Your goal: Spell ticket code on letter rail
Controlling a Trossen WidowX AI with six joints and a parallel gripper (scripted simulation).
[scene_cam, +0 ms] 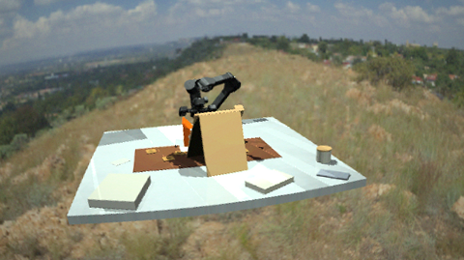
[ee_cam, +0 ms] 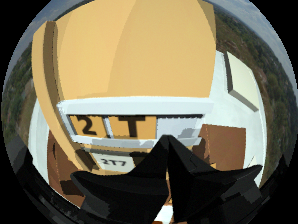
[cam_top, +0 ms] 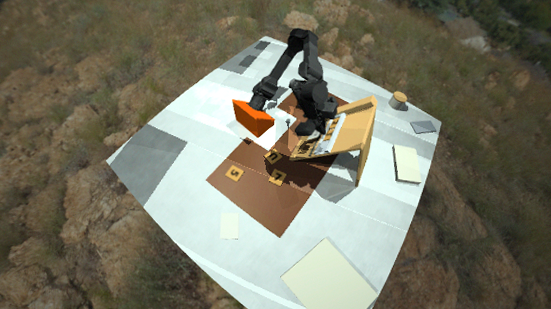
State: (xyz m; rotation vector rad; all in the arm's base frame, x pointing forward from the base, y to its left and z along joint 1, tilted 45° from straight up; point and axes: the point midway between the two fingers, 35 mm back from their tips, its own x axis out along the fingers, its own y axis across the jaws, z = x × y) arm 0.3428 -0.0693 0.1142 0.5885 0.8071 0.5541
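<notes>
The ticket is 7 cm behind my gripper tip, 7 cm to the left of it and 11 cm below it. Round my gripper tip: cream block (33 cm ahead, 29 cm to the left, 18 cm below); then brown mat (16 cm behind, 19 cm below); then pale card (3 cm behind, 45 cm to the right, 19 cm below).
</notes>
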